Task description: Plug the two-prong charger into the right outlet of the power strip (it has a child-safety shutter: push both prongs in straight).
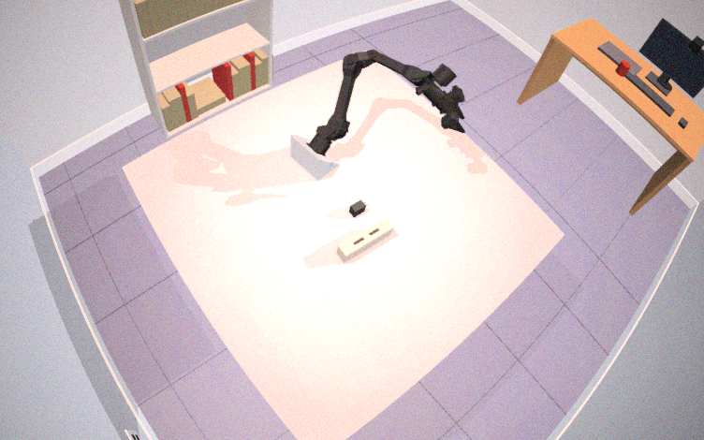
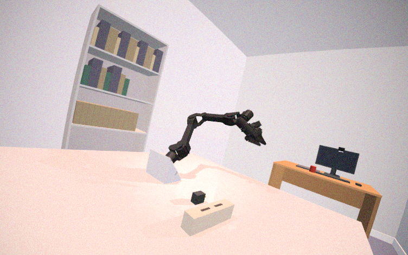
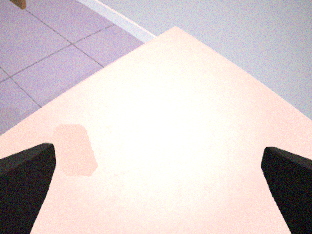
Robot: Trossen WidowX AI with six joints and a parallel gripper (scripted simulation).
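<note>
My gripper tip is 400 mm to the left of the two-prong charger, 250 mm above it and 50 mm past it.
</note>
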